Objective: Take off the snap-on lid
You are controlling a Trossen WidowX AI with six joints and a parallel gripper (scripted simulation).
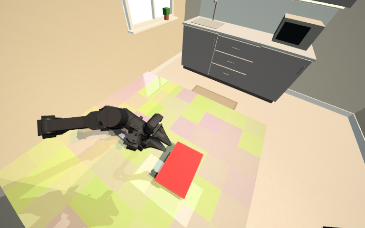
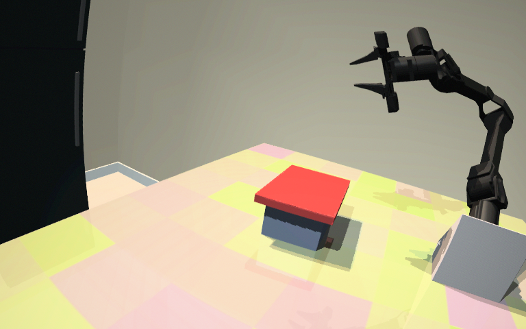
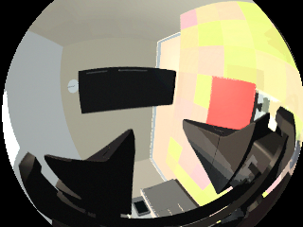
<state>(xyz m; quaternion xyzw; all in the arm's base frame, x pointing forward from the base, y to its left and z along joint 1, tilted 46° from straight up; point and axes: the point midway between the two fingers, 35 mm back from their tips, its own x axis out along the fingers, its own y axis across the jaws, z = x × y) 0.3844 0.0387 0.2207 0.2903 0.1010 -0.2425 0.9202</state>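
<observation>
Right now my gripper tip is 28 cm above the red lid, 5 cm short of it and 4 cm to the right of it. Round my gripper tip: storage box (33 cm below, 5 cm ahead, 4 cm to the left).
</observation>
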